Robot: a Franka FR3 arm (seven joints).
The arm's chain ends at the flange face. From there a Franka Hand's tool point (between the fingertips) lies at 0.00 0.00 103.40 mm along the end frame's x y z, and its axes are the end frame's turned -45 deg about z.
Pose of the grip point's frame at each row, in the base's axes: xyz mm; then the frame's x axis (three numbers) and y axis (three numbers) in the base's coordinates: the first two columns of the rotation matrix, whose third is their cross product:
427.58 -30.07 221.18 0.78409 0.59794 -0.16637 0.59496 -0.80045 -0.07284
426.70 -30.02 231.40 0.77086 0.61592 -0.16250 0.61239 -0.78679 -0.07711
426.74 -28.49 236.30 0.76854 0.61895 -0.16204 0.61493 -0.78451 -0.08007
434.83 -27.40 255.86 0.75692 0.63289 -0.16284 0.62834 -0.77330 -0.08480
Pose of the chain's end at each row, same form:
445.85 -25.74 322.86 0.97514 -0.14320 -0.16915 -0.13374 -0.98881 0.06614
444.83 -25.88 333.11 0.97811 -0.12082 -0.16943 -0.11206 -0.99187 0.06038
445.01 -24.55 338.00 0.97826 -0.11707 -0.17120 -0.10862 -0.99240 0.05796
453.40 -23.46 357.50 0.97953 -0.09928 -0.17511 -0.09092 -0.99433 0.05518

